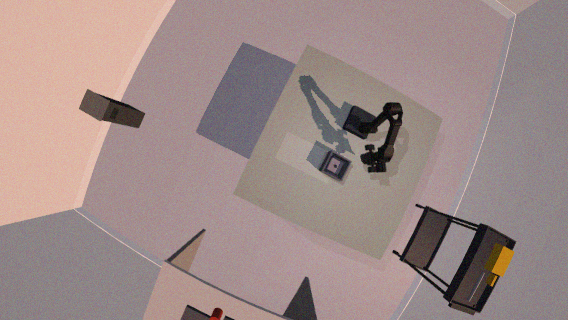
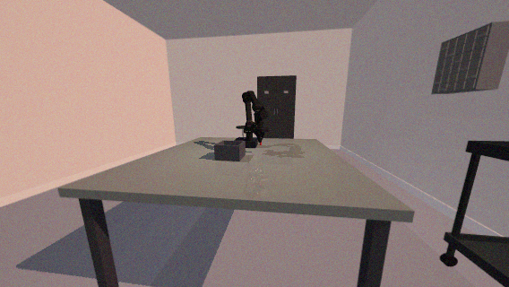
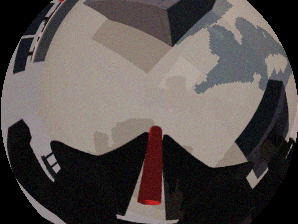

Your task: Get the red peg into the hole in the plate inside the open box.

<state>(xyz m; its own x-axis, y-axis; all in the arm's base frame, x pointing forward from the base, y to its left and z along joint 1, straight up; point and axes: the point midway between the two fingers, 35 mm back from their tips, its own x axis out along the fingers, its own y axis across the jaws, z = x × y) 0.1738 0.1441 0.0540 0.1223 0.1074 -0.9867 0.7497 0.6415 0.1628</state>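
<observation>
The dark box lies 16 cm ahead of my gripper tip, 15 cm to the right of it and 5 cm below it. The rest, counted from my gripper tip: red peg 1 cm behind, 2 cm above.
</observation>
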